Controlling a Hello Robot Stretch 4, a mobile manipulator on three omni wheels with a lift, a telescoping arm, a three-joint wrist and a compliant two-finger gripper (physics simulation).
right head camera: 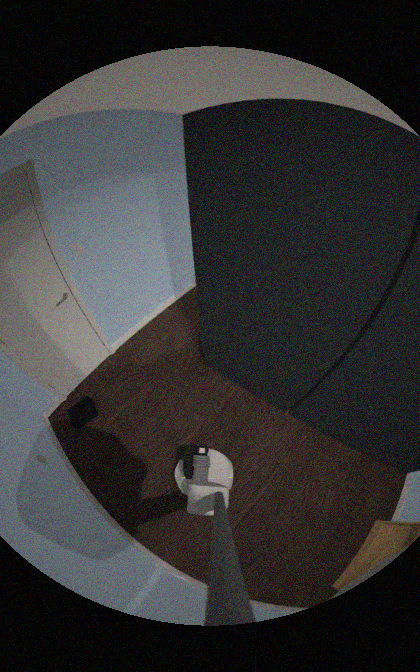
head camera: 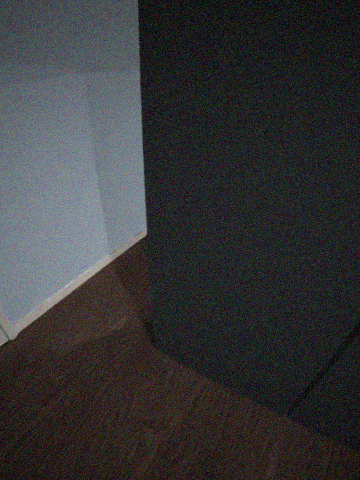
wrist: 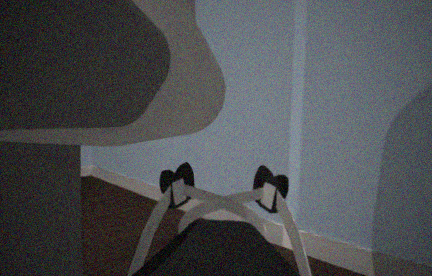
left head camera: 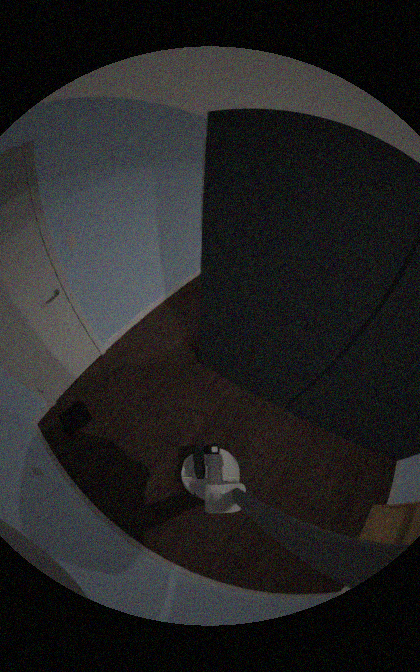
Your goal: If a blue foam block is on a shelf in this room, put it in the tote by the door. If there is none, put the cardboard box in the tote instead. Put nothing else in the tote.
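Frame: origin at the robot's base, x back, y right, z up, level; millimetres.
Seen in the pictures: gripper, fingertip midpoint: (wrist: 223, 179) (left head camera: 202, 500).
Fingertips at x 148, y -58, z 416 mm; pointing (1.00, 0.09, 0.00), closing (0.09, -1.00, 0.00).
Note:
Pixels of each thing's middle, then the offset from my fingertips to it. "*": a spot on its surface instead.
- small black box shape at the middle of its body: (left head camera: 74, 417) (right head camera: 81, 412) dx -467, dy -1198, dz -393 mm
- pale door at a spot on its surface: (left head camera: 60, 320) (right head camera: 70, 321) * dx -1099, dy -1216, dz +235 mm
A small black box shape (left head camera: 76, 416) (right head camera: 83, 412) stands on the floor near the foot of the pale door (left head camera: 60, 320) (right head camera: 70, 320); it looks like the tote, but its inside is too dark to make out. My gripper (wrist: 223, 179) is open, with its two dark fingertips well apart and bare wall and skirting behind them in the wrist view. No shelf, blue foam block or cardboard box can be made out in these views.
A tall dark panel (head camera: 250, 200) (left head camera: 300, 240) (right head camera: 300, 240) fills the right side and reaches the floor. An orange-brown flat-sided thing (left head camera: 382, 522) (right head camera: 375, 550) shows at lower right. A pale blue wall (head camera: 60, 175) is at left. A large grey rounded shape (wrist: 75, 65) covers the wrist view's upper left.

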